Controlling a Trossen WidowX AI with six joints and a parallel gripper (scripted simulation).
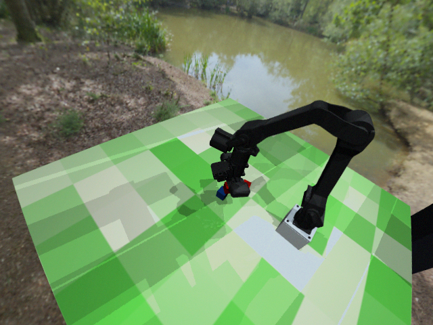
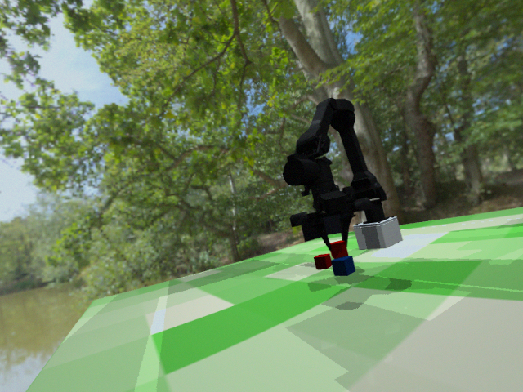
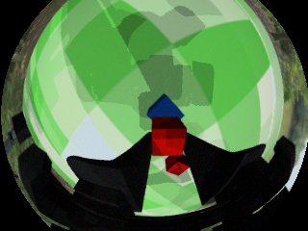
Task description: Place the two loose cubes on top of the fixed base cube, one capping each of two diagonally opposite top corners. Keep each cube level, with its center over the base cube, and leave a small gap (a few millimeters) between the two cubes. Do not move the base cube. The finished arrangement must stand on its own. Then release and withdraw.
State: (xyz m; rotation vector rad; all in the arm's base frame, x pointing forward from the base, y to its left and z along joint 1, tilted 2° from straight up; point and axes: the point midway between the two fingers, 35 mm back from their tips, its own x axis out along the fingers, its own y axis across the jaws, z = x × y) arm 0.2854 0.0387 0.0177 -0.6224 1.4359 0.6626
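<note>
Now: the red cube right at my gripper tip. The rest, counted from my gripper tip: blue base cube: 40 mm below, 10 mm to the left, 10 mm ahead.
</note>
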